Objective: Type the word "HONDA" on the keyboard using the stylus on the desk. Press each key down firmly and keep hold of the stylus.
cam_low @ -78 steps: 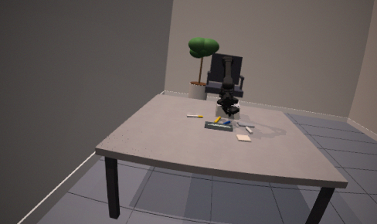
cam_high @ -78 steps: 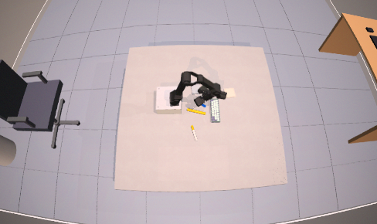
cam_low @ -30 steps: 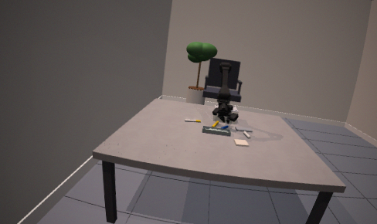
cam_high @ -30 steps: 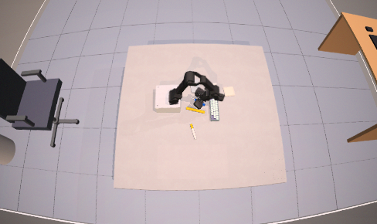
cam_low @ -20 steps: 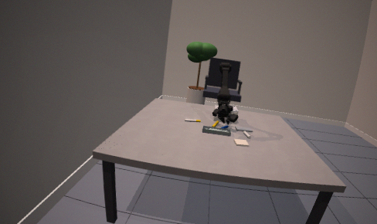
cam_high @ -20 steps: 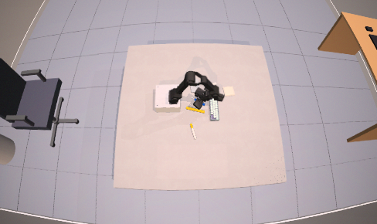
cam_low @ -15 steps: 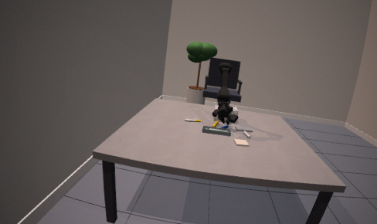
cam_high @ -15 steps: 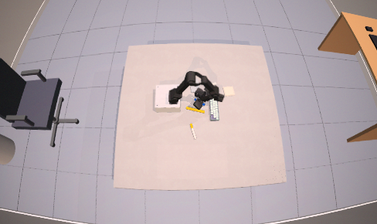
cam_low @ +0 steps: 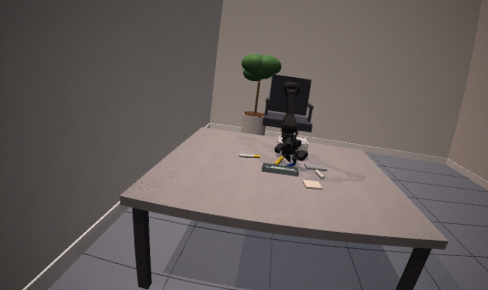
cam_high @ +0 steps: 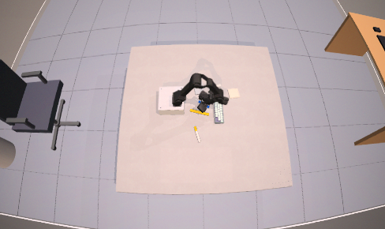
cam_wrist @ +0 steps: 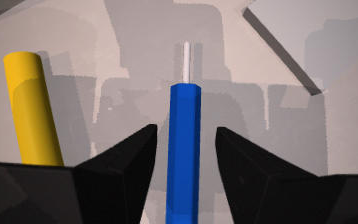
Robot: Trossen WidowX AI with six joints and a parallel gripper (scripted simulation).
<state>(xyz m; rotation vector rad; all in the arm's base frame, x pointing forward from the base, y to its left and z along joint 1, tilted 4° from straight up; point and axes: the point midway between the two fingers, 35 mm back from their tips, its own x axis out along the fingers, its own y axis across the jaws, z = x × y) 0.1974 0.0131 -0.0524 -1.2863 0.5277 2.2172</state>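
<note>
Right now the blue stylus is 1 cm behind my gripper tip, 1 cm to the left of it and 1 cm below it. The rest, counted from my gripper tip: grey stylus tip: 4 cm behind, 3 cm to the left, 1 cm below; then grey pad: 1 cm behind, 14 cm to the left, 1 cm below; then yellow bar: 2 cm behind, 8 cm to the right, 1 cm below.
</note>
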